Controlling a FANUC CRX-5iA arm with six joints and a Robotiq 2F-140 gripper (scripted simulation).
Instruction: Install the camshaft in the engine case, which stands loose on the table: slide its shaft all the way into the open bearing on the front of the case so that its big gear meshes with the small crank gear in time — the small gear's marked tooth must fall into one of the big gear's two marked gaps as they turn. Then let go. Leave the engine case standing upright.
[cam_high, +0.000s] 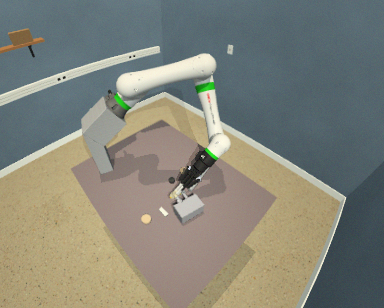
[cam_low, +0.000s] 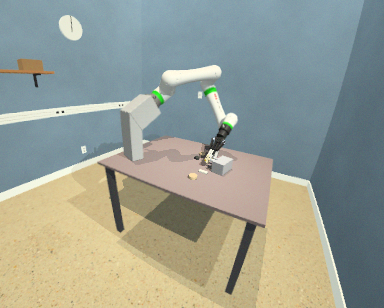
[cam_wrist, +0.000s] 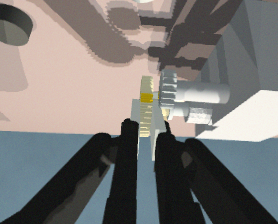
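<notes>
Right now my hand is 10 mm short of the grey crank gear, 10 mm to the right of it and 30 mm above it. Also, from my hand: grey bar 60 mm behind, 190 mm to the left, 80 mm below; then small black disc 140 mm behind, 20 mm to the left, 90 mm below; then white block 40 mm ahead, 140 mm to the right, 90 mm below.
</notes>
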